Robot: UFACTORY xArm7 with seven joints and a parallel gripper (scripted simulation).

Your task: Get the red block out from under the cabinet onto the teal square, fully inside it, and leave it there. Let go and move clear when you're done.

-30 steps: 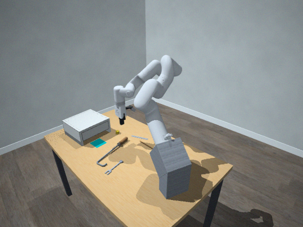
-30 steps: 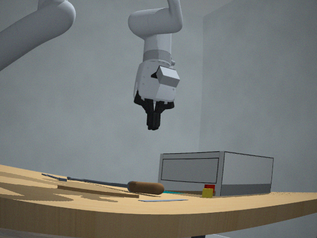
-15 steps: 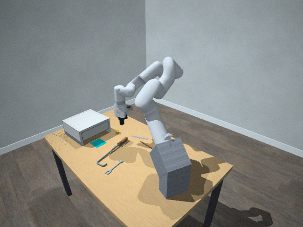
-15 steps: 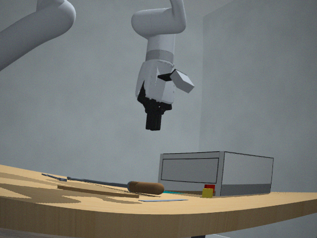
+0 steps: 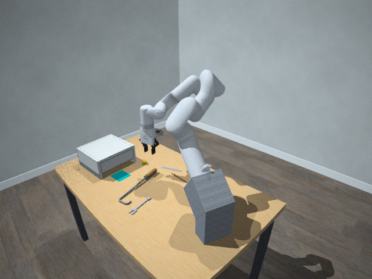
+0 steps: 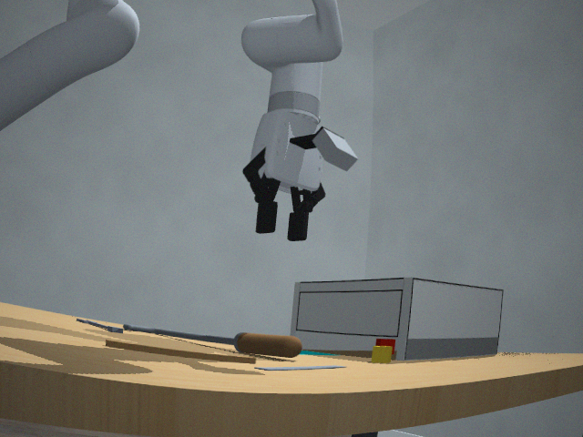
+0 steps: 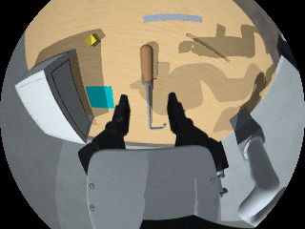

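The flat grey strip is 40 mm behind my hand, 140 mm to the right of it and 190 mm below it. Also, from my hand: thin stick 170 mm behind, 100 mm to the right, 180 mm below; yellow block 150 mm ahead, 60 mm to the right, 170 mm below; long hook tool 70 mm behind, 130 mm to the left, 170 mm below.
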